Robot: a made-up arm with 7 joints.
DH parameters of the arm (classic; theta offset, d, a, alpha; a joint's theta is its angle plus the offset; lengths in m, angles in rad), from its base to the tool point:
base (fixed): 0 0 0 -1.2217
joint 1: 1.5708 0 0 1.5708
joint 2: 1.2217 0 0 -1.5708
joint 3: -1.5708 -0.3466 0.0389 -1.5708
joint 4: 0 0 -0.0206 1.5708
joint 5: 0 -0.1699 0 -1.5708
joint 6: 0 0 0 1.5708
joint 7: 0 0 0 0
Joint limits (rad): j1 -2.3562..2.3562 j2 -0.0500..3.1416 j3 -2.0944..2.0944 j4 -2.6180..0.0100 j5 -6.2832..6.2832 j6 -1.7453..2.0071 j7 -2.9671..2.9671
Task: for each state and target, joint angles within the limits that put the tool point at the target. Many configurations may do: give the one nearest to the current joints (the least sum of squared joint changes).
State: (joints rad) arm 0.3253 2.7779 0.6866 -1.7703 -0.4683 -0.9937 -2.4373
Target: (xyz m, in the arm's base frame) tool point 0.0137 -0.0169 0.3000
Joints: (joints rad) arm -0.2943 2.6390 0.9897 -2.3343 -0.4683 -0.9937 -2.4373
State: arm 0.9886 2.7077 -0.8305 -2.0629 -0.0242 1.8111 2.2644
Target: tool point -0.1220 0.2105 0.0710
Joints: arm 1.5855 2.0118 -1.5210 -2.6161 -0.0242 1.8111 2.2644
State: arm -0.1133 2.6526 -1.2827 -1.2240 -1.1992 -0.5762 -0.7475
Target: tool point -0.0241 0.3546 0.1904
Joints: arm -0.2146 2.6202 -1.6245 -1.7056 -1.1992 -0.5762 -0.7475
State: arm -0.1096 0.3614 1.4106 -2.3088 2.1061 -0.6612 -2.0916
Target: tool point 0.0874 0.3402 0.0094
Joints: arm -0.3040 0.9506 1.3119 -2.0354 2.1061 -0.6612 -2.0916
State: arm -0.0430 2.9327 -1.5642 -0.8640 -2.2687 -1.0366 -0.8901
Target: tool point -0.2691 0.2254 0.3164
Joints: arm -0.6962 3.1184 -1.9298 -1.1517 -2.2687 -1.0366 -0.8901
